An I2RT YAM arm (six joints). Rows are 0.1 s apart.
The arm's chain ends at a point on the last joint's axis. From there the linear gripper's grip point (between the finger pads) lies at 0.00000 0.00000 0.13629 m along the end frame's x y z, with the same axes.
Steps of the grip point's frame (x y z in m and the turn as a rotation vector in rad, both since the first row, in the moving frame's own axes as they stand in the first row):
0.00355, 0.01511, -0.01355, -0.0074, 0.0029, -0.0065
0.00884, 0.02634, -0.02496, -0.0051, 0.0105, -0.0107
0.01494, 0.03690, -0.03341, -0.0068, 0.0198, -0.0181
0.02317, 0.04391, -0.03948, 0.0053, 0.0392, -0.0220
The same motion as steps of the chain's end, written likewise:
0.00315, 0.01410, -0.01355, -0.0074, 0.0029, -0.0065
0.00741, 0.02565, -0.02495, -0.0051, 0.0105, -0.0107
0.01223, 0.03600, -0.03338, -0.0068, 0.0198, -0.0181
0.01784, 0.04469, -0.03937, 0.0053, 0.0392, -0.0220

